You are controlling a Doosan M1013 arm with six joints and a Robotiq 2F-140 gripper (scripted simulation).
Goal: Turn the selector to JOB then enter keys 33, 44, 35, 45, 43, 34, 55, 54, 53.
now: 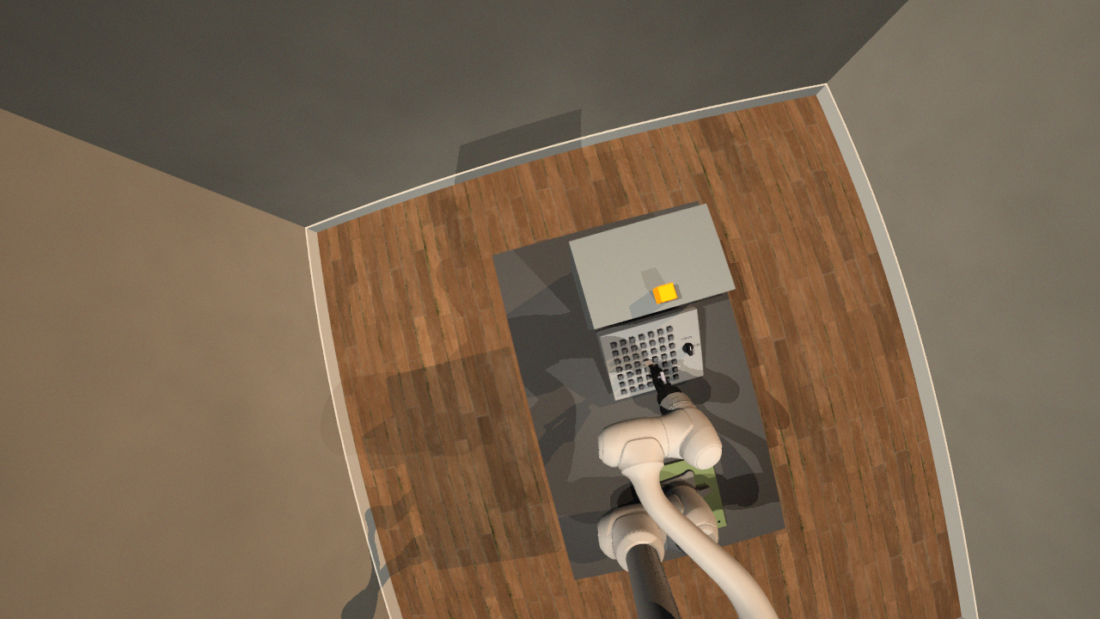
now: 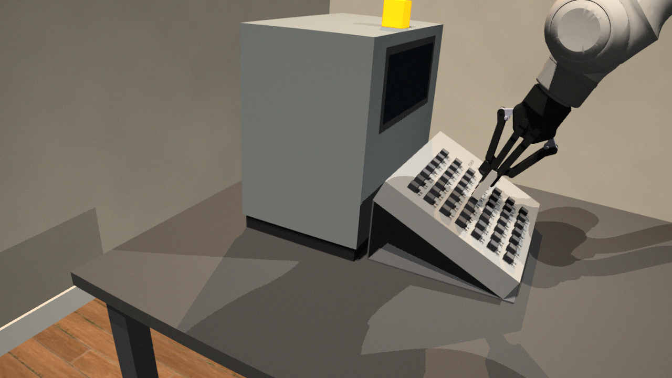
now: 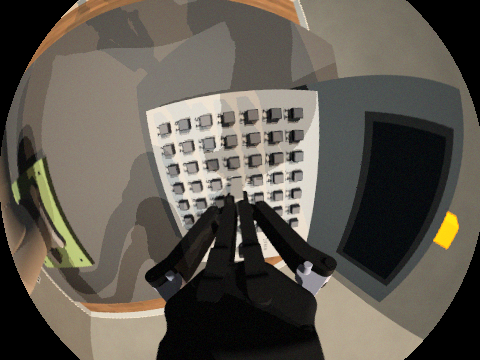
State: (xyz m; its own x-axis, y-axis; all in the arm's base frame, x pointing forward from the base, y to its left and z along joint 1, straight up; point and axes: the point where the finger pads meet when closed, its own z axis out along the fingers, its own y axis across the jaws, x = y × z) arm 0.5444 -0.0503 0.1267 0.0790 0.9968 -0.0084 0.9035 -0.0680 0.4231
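Now: hand 1 cm short of the black selector knob, 16 cm to the left of it and 3 cm above it. Round my hand: sloped grey keypad 4 cm ahead, 5 cm to the right, 7 cm below.
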